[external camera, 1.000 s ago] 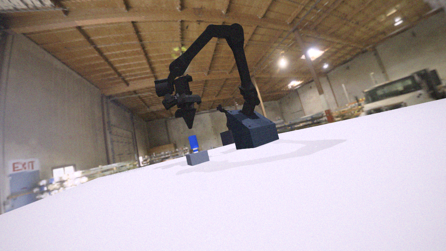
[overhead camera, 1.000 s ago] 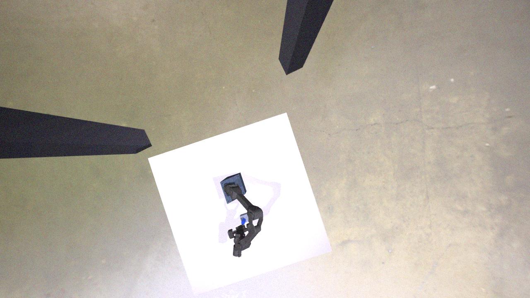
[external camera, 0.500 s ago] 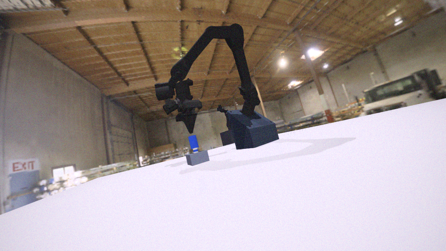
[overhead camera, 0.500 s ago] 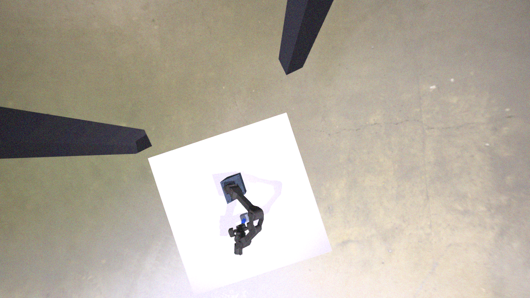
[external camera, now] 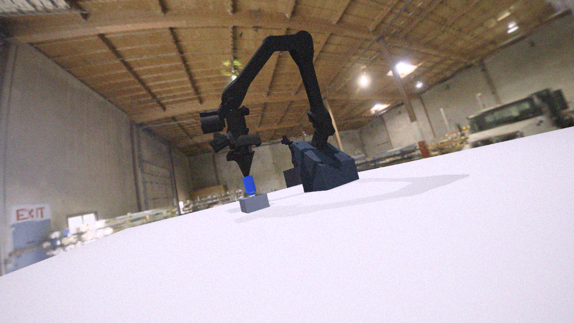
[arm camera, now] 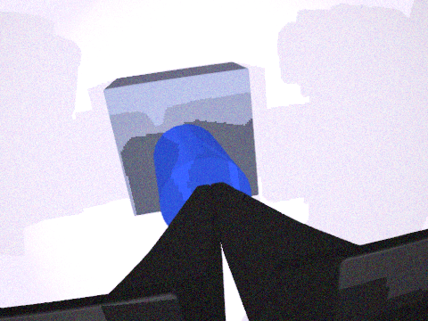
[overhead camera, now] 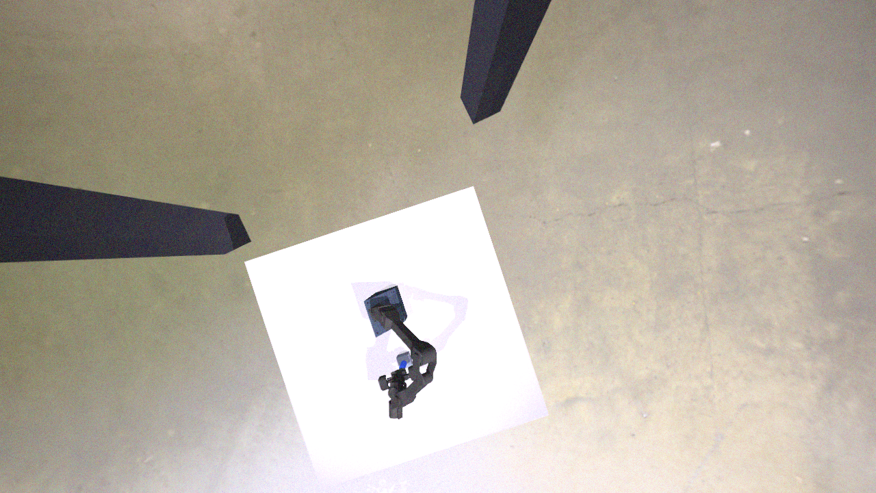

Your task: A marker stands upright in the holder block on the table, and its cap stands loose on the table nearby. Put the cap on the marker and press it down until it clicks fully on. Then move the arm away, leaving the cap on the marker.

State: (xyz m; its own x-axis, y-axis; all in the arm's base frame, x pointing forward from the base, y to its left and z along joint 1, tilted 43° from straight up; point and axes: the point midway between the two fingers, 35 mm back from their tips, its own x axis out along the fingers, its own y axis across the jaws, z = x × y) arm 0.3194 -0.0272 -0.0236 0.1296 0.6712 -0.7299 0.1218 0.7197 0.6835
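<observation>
Now: the blue cap 20 mm below my gripper tip. The rest, counted from my gripper tip: grey holder block: 80 mm below, 10 mm to the left.
</observation>
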